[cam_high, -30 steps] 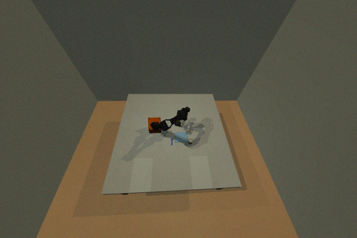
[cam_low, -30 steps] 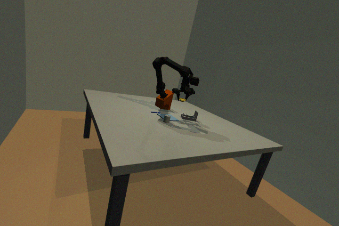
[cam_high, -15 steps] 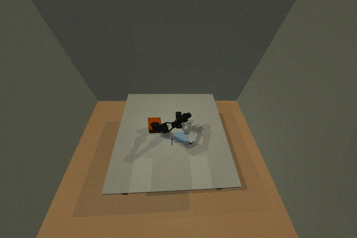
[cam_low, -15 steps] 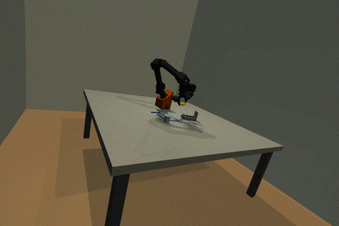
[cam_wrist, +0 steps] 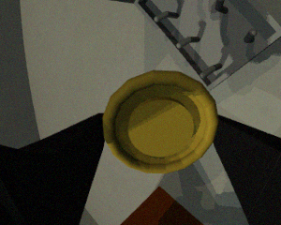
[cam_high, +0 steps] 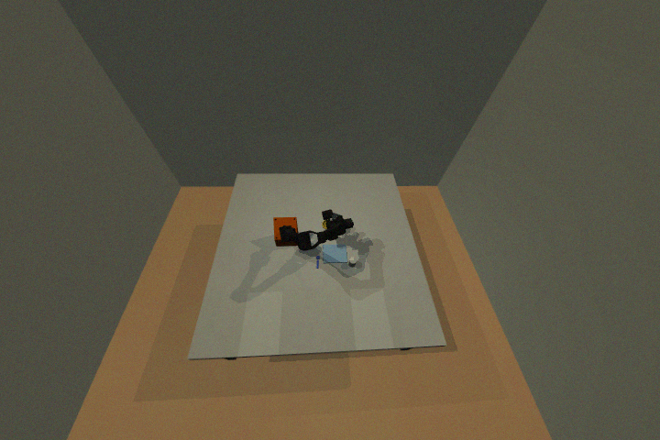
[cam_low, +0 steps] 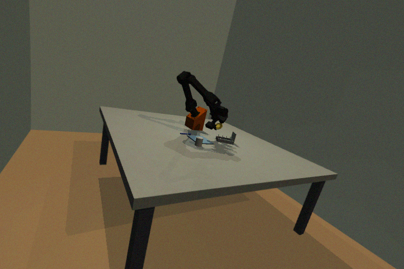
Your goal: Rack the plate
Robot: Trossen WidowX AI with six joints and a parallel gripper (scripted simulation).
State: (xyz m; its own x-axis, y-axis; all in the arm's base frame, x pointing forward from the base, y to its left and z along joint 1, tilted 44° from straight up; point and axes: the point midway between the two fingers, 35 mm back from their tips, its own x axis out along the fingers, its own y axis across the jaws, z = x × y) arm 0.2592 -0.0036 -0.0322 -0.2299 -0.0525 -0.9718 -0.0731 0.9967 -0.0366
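Now: the dish rack 70 mm below my gripper tip, 60 mm ahead of it and 30 mm to the left of it. Round my gripper tip: plate: 10 mm above; blue spoon: 210 mm to the right, 90 mm below, 80 mm behind; cup: 260 mm to the right, 130 mm ahead, 70 mm below.
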